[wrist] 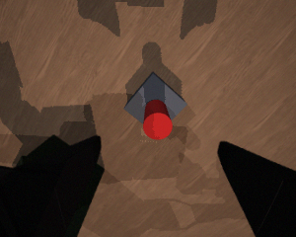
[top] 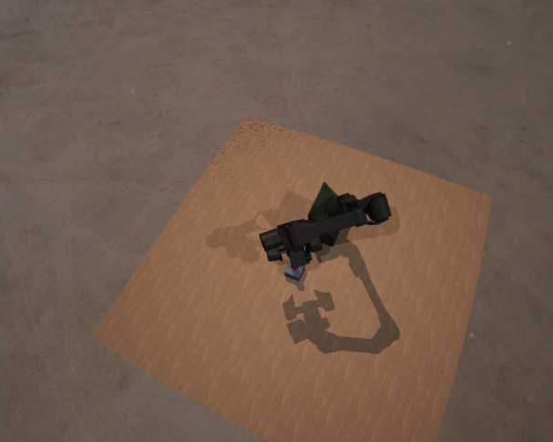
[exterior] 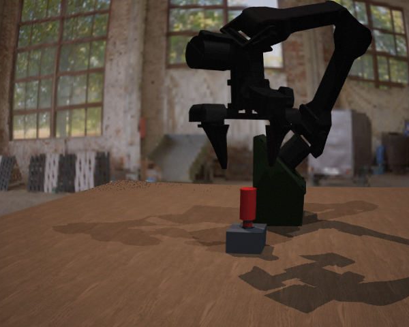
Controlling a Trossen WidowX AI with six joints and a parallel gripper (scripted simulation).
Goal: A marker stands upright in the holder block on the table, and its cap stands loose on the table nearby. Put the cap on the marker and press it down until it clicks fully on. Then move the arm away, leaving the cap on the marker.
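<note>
Right now my gripper tip is 6 cm above the red cap. Also, from my gripper tip: grey holder block 12 cm below.
</note>
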